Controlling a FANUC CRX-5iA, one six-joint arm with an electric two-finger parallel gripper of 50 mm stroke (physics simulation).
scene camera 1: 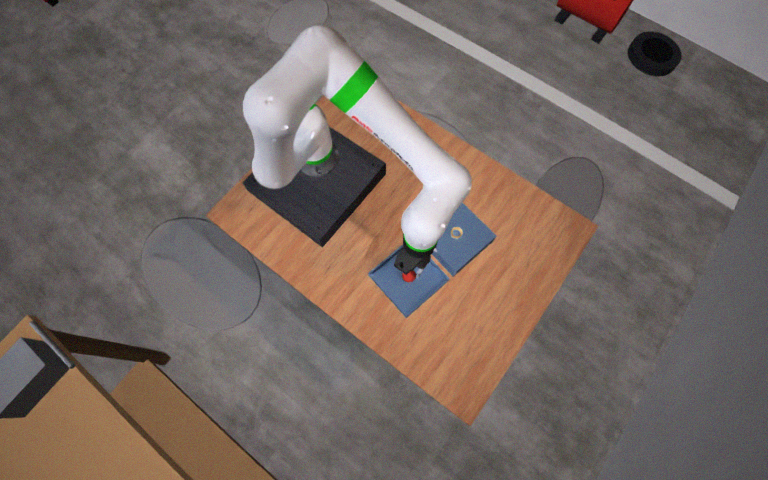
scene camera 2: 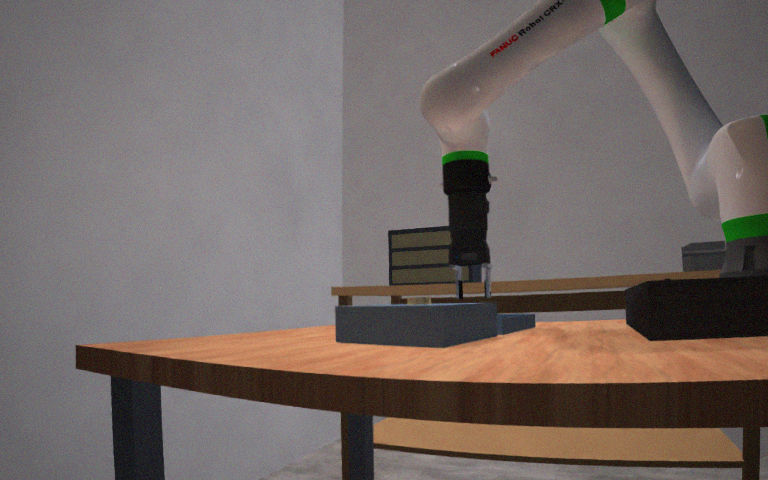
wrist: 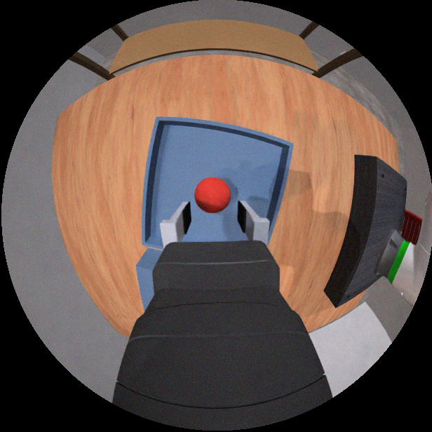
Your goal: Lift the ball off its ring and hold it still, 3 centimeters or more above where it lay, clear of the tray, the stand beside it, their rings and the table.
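Frame: origin at the arm's base, x up, y right, z ahead, level; millimetres.
Seen in the pictures: gripper, fingertip midpoint: (scene camera 2: 473, 298); arm's base, origin of the base link: (scene camera 1: 318, 158).
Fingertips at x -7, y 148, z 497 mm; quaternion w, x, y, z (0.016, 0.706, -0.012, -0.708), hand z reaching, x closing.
Observation:
Pixels of each thing's top centre, then the offset from my fingertips to it. "pt": a spot on its surface instead. Level surfaces: height alone.
- red ball, middle of its top: (scene camera 1: 409, 273) dx -9, dy +11, dz +1 mm
- pale yellow ring, surface spot: (scene camera 2: 419, 300) (scene camera 1: 457, 227) pt dx -1, dy -210, dz +45 mm
- wooden table, its level: dx -65 mm
The red ball (scene camera 1: 408, 276) (wrist: 212, 195) sits inside the shallow blue tray (scene camera 1: 406, 302) (scene camera 2: 518, 324) (wrist: 187, 150); its own ring is hidden beneath it. The ball does not show in scene camera 2. My gripper (scene camera 1: 414, 270) (scene camera 2: 473, 295) (wrist: 213, 210) is open and empty, pointing down over the tray. In scene camera 2 its fingertips show just above the stand's top edge. In the wrist view the ball lies a little beyond the fingertips, roughly centred between them. The blue stand (scene camera 1: 472, 243) (scene camera 2: 396, 325) (wrist: 146, 277) bears a pale yellow ring (scene camera 1: 456, 232) (scene camera 2: 419, 300).
The stand is beside the tray, with a narrow gap between. The tray's raised walls surround the ball. The black base plate (scene camera 1: 345, 192) (scene camera 2: 696, 311) (wrist: 357, 225) carries the arm on the wooden table (scene camera 1: 453, 350) (scene camera 2: 254, 353) (wrist: 100, 175). A wooden bench (scene camera 2: 543, 287) stands behind.

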